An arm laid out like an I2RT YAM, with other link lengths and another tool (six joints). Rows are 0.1 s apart.
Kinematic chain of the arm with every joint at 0, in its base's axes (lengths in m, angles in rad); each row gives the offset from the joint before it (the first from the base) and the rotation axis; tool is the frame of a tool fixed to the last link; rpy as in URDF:
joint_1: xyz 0 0 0.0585 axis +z
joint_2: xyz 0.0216 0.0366 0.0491 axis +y
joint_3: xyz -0.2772 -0.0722 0 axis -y
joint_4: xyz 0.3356 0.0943 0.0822 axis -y
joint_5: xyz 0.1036 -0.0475 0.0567 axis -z
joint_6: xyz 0.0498 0 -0.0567 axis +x
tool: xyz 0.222 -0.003 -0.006 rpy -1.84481 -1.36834 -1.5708
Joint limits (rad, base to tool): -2.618..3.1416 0..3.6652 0..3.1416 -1.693..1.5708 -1.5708..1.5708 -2.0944..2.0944
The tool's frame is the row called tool.
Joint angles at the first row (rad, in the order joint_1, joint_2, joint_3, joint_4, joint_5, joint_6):
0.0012 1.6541 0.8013 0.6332 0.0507 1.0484
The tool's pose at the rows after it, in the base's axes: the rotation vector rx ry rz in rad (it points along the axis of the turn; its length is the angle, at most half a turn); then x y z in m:
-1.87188 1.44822 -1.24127 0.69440 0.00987 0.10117
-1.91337 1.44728 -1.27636 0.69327 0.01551 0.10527
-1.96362 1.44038 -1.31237 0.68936 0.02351 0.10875
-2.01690 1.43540 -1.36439 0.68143 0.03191 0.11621
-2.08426 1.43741 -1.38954 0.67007 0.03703 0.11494
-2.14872 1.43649 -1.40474 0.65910 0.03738 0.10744
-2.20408 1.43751 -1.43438 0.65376 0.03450 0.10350
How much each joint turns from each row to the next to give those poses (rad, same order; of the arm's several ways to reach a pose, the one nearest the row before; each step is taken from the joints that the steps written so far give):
0.0272 -0.0160 0.0386 -0.0900 0.0394 -0.0494
0.0253 -0.0143 0.0155 -0.0441 0.0432 -0.0364
0.0301 -0.0203 0.0096 -0.0471 0.0458 -0.0403
0.0392 -0.0347 0.0039 -0.0541 0.0652 -0.0462
0.0296 -0.0340 -0.0014 -0.0680 0.0500 -0.0360
0.0158 -0.0235 -0.0115 -0.0469 0.0313 -0.0322
0.0116 -0.0053 0.0046 -0.0346 0.0361 -0.0359

